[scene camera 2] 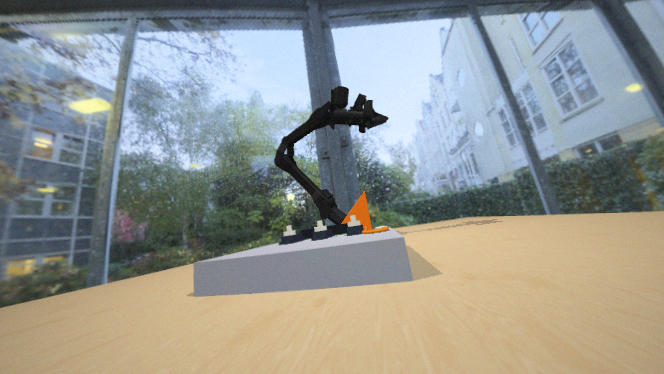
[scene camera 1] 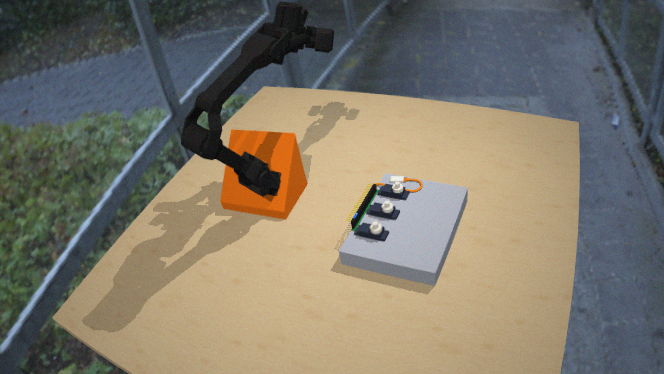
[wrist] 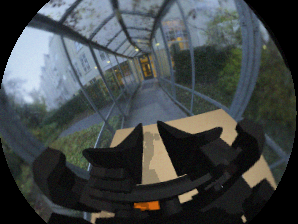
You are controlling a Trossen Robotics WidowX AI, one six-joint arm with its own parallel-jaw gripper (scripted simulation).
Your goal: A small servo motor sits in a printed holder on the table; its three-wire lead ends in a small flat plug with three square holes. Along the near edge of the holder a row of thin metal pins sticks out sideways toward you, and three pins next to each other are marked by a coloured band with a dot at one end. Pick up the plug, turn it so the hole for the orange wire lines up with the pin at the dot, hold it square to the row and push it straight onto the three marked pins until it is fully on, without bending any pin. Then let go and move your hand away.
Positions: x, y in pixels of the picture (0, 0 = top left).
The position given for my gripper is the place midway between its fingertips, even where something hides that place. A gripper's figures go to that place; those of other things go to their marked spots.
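My gripper (scene camera 2: 387, 120) is 77 cm from the lens; a grey holder (scene camera 2: 380, 258) is 23 cm from the lens.
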